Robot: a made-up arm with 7 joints.
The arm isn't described. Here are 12 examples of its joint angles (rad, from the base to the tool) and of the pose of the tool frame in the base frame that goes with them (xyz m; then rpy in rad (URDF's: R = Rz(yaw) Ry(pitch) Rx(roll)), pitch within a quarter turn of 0, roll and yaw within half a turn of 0).
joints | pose
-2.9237 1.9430 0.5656 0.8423 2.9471 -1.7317 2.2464 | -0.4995 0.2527 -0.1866 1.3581 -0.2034 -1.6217
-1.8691 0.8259 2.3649 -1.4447 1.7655 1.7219 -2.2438 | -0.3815 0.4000 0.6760 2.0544 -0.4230 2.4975
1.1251 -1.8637 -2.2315 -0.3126 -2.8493 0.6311 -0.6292 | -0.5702 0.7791 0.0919 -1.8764 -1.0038 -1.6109
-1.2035 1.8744 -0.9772 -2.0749 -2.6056 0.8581 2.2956 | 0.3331 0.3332 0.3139 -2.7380 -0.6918 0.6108
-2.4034 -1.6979 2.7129 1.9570 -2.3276 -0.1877 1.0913 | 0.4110 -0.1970 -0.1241 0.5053 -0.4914 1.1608
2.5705 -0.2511 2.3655 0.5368 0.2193 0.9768 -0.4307 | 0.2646 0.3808 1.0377 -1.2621 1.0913 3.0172
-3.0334 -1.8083 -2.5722 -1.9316 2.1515 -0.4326 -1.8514 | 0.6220 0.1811 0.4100 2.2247 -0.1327 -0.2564
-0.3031 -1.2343 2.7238 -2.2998 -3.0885 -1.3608 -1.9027 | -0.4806 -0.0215 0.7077 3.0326 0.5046 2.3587
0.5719 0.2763 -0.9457 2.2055 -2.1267 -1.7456 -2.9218 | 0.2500 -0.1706 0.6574 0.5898 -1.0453 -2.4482
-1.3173 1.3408 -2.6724 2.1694 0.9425 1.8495 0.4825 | -0.0339 0.4717 0.4035 0.4447 0.1844 1.1964
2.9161 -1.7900 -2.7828 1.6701 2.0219 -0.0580 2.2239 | 0.5263 -0.0049 -0.2158 0.1778 0.4255 1.3772
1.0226 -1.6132 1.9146 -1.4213 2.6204 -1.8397 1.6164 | -0.3192 0.7514 0.3463 -2.1327 -1.0003 -1.5242
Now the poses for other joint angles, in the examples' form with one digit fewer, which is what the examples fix.
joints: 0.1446 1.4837 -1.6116 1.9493 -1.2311 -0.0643 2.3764
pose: 0.549 0.268 0.301 -1.409 1.238 -2.780
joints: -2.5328 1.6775 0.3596 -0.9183 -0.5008 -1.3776 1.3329
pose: -0.596 0.413 0.490 -2.606 -0.118 1.559
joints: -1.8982 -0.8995 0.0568 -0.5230 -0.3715 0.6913 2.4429
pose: 0.259 -0.797 0.812 -2.404 0.280 -0.292
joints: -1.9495 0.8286 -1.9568 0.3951 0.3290 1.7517 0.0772
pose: -0.395 0.443 0.806 -1.033 0.813 -0.355
